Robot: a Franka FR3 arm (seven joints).
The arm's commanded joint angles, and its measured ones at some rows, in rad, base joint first. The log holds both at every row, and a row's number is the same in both.
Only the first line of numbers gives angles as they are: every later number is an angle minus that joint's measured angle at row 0.
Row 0, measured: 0.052, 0.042, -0.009, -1.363, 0.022, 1.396, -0.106
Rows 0 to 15, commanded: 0.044, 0.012, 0.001, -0.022, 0.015, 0.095, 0.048; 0.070, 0.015, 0.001, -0.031, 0.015, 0.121, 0.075; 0.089, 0.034, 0.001, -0.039, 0.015, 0.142, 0.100; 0.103, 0.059, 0.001, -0.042, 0.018, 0.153, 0.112; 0.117, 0.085, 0.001, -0.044, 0.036, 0.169, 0.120; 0.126, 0.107, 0.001, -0.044, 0.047, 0.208, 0.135; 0.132, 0.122, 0.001, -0.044, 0.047, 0.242, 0.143; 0.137, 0.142, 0.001, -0.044, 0.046, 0.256, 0.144; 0.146, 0.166, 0.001, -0.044, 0.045, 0.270, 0.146; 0.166, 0.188, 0.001, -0.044, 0.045, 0.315, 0.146; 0.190, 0.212, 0.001, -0.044, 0.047, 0.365, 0.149; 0.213, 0.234, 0.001, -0.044, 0.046, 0.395, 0.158; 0.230, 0.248, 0.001, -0.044, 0.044, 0.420, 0.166; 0.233, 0.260, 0.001, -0.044, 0.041, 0.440, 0.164; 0.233, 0.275, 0.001, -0.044, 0.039, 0.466, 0.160; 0.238, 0.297, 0.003, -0.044, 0.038, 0.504, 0.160
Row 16, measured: 0.230, 0.256, 0.005, -0.048, 0.035, 0.428, 0.151
